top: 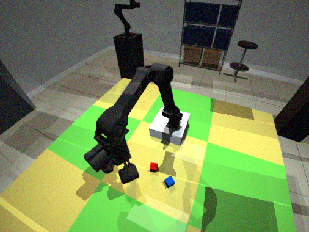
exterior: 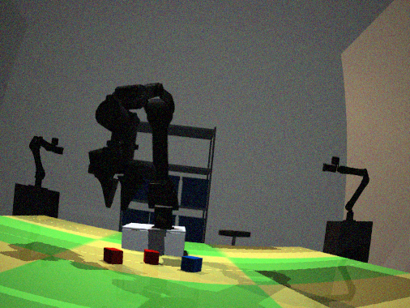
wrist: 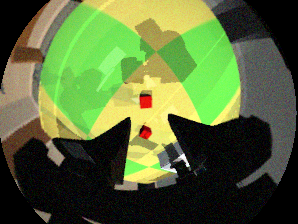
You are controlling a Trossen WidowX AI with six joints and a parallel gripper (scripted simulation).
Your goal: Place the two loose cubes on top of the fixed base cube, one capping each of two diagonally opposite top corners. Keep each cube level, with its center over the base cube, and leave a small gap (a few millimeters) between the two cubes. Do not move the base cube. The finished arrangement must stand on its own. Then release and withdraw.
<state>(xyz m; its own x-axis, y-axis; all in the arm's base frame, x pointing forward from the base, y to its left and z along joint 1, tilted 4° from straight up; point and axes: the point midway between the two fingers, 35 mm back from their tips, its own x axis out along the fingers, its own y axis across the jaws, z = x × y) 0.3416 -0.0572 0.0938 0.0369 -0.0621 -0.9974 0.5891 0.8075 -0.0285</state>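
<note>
The blue cube is 170 mm to the left of my gripper tip, 110 mm below it and 60 mm behind it.
</note>
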